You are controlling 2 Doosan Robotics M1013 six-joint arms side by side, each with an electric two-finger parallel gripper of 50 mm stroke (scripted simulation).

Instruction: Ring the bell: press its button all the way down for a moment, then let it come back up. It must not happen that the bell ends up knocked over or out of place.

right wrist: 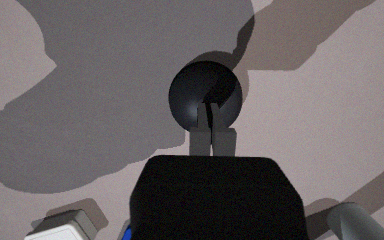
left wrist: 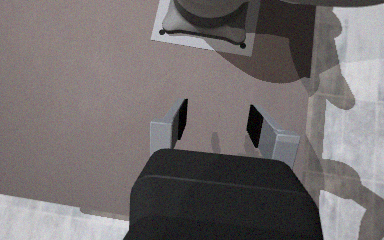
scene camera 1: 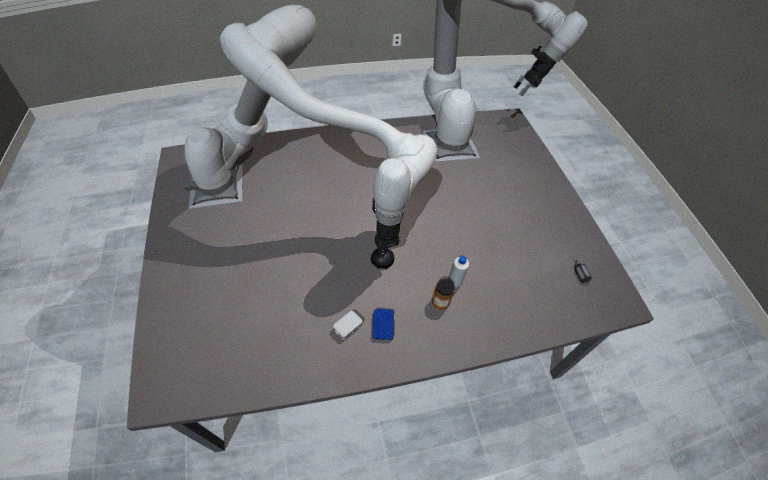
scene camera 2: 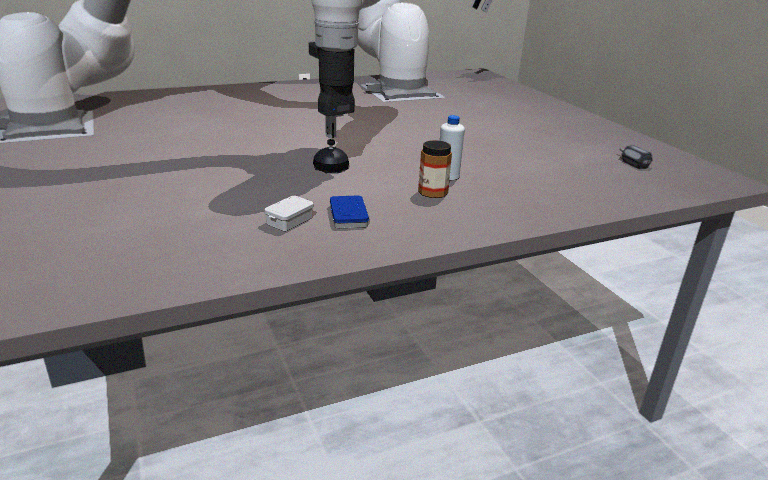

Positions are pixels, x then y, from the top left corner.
Scene:
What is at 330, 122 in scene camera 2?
My right gripper.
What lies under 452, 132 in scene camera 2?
A white bottle.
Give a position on a black bell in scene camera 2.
328, 160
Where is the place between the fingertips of my left gripper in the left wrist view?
At 217, 114

